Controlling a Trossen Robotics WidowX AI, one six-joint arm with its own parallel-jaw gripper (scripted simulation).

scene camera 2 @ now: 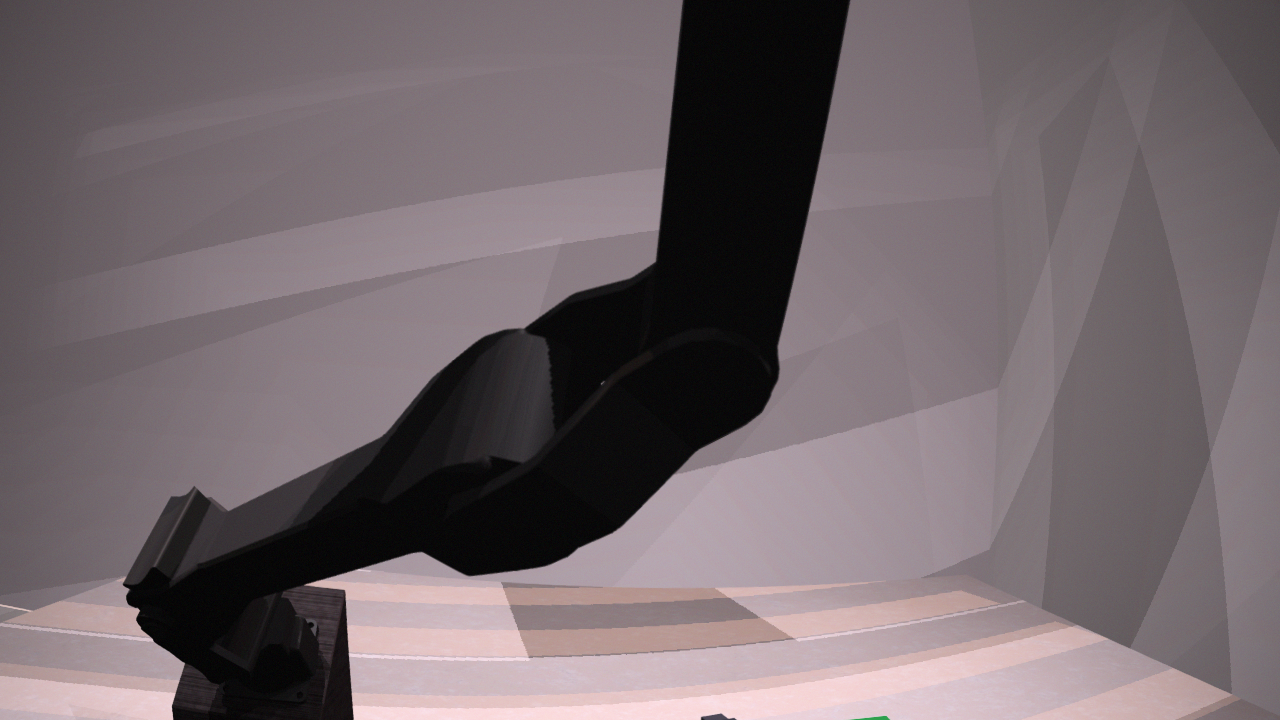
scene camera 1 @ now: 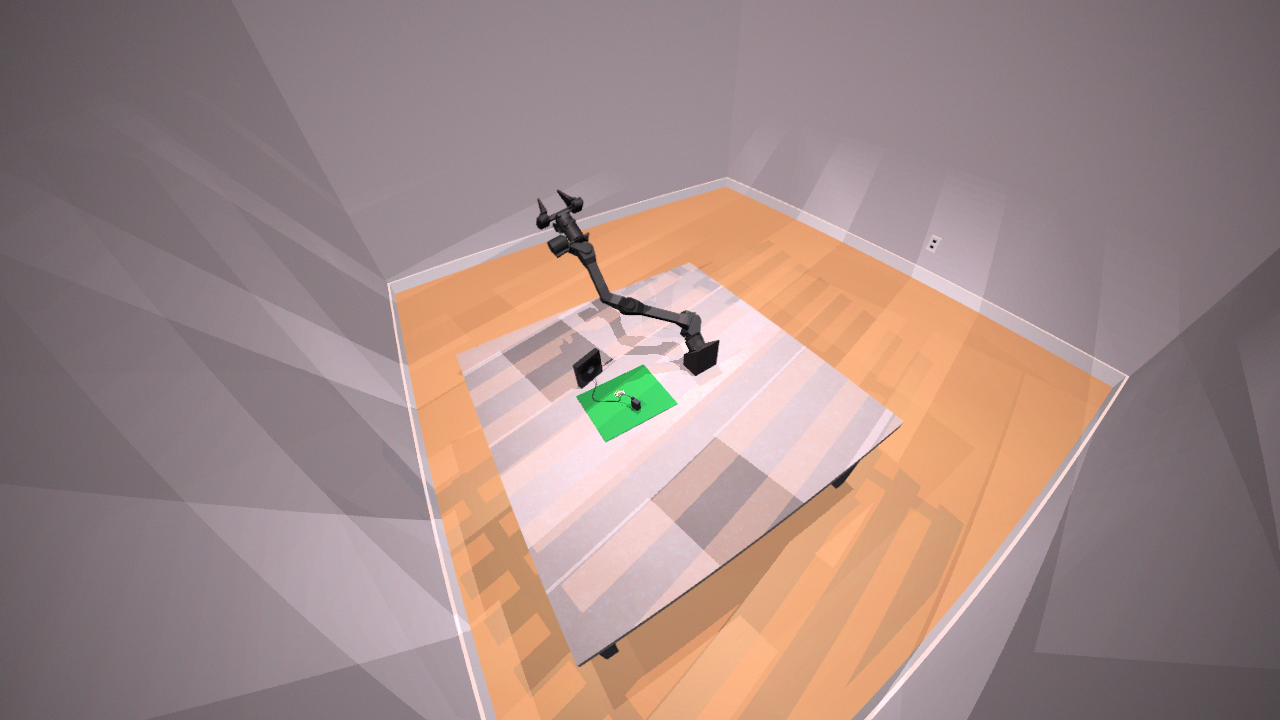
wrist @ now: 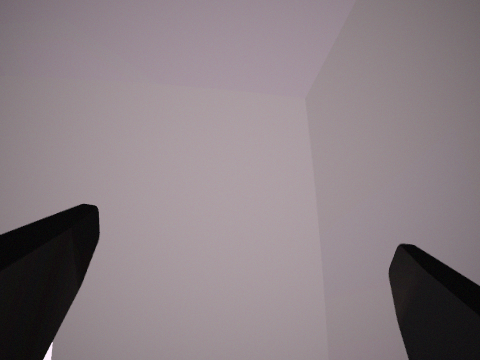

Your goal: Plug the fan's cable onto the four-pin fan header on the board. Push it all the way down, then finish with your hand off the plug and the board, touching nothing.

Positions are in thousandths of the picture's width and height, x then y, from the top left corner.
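Scene camera 1: my gripper (scene camera 1: 428,270), open and holding nothing; a black fan (scene camera 1: 461,508); a green board (scene camera 1: 478,583). Wrist view: my gripper again (wrist: 518,671).
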